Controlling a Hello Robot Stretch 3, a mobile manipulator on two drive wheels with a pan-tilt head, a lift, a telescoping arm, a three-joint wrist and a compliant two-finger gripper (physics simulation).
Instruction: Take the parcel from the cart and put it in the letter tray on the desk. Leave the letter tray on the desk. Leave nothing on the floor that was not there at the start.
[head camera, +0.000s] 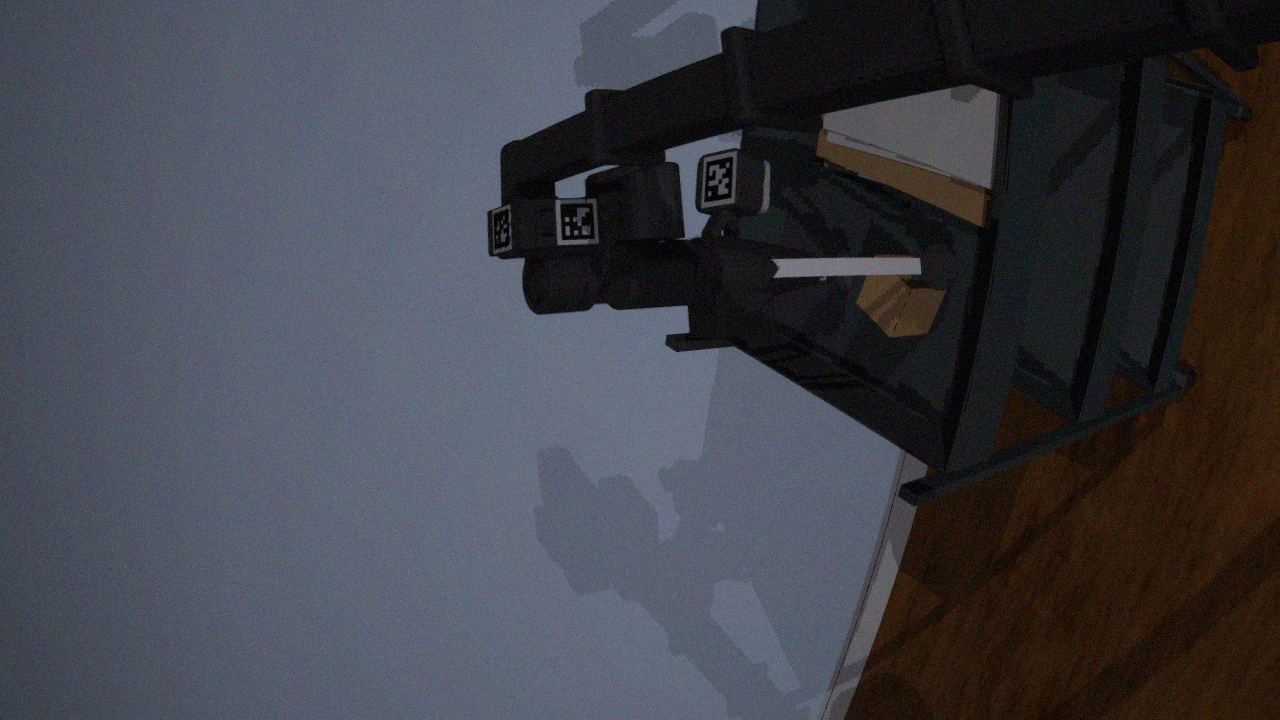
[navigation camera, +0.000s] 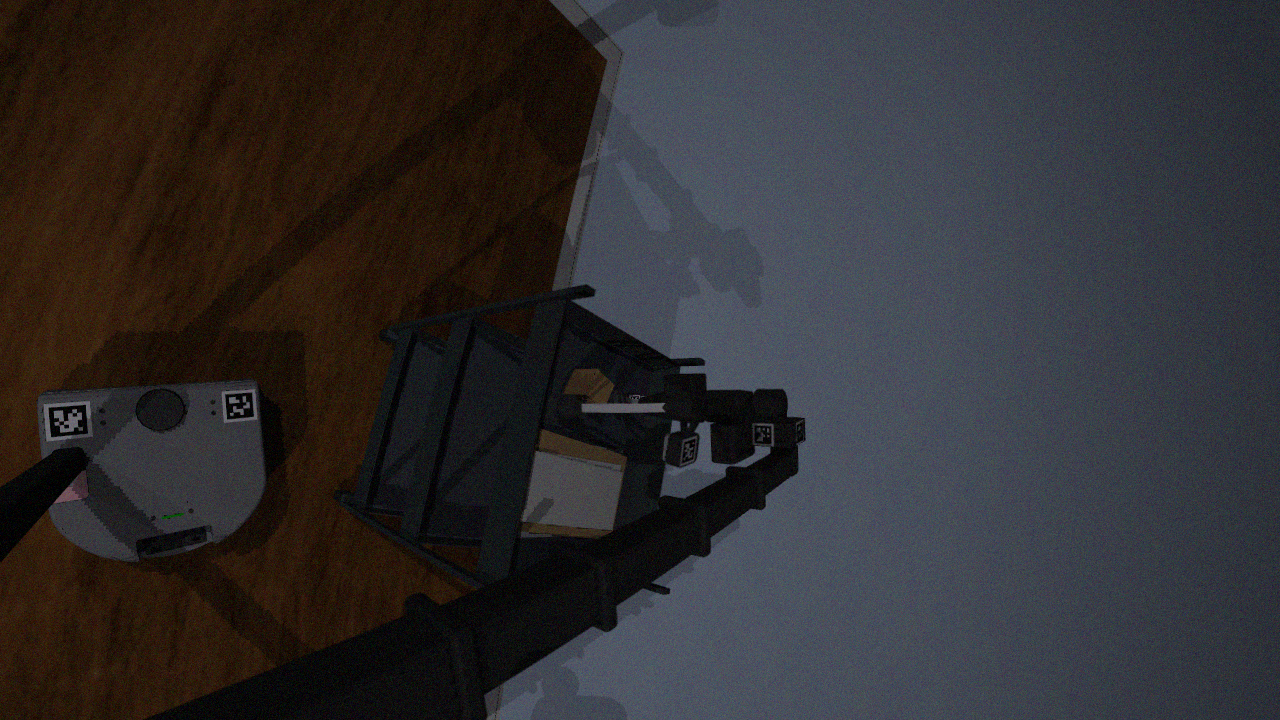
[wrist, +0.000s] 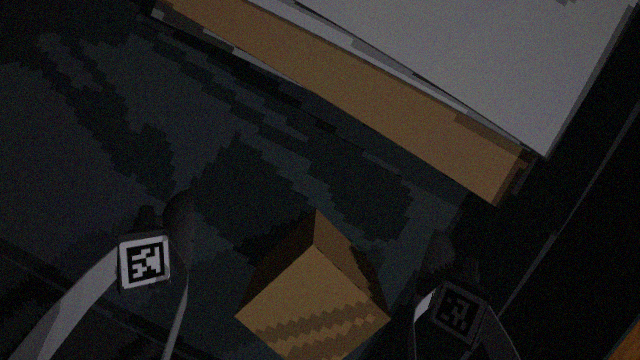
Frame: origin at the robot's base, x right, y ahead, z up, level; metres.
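Where they show: gripper, between the fingertips: (head camera: 903, 268) (navigation camera: 587, 402) (wrist: 309, 236); robot's base, origin of its link: (navigation camera: 161, 407).
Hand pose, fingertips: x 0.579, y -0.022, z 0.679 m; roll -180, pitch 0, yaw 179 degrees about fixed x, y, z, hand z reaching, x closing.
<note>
Things, the pixels of their top centre, and the offset from my fingertips. "pt": a spot on its surface instead.
- parcel, centre of its top: (wrist: 312, 318) (head camera: 882, 295) (navigation camera: 600, 389) dx -0.006, dy +0.023, dz +0.040 m
- dark cart, a spot on its surface: (head camera: 984, 394) pt dx -0.110, dy +0.106, dz +0.024 m
- larger tan box with a white top, centre of its top: (head camera: 908, 99) (navigation camera: 577, 494) dx -0.038, dy -0.154, dz +0.000 m
A small tan box, the parcel (head camera: 899, 308) (navigation camera: 588, 385) (wrist: 315, 300), sits on the top shelf of the dark cart (head camera: 984, 394) (navigation camera: 534, 385), turned diagonally to the gripper. My gripper (head camera: 895, 273) (navigation camera: 595, 402) (wrist: 309, 236) is open and points down over that shelf. In the wrist view its fingers stand apart to the left and right of the parcel, with gaps on both sides. The fingers partly cover the parcel in the head view. How high the fingertips are above the shelf is hard to tell. The desk and letter tray do not show.
A larger tan box with a white top (head camera: 921, 134) (navigation camera: 572, 492) (wrist: 450, 65) lies beside the parcel on the same shelf. Cart shelves, side rails and a pale wall are near the arm (head camera: 850, 71) (navigation camera: 554, 600). My base (navigation camera: 179, 465) stands on the brown floor.
</note>
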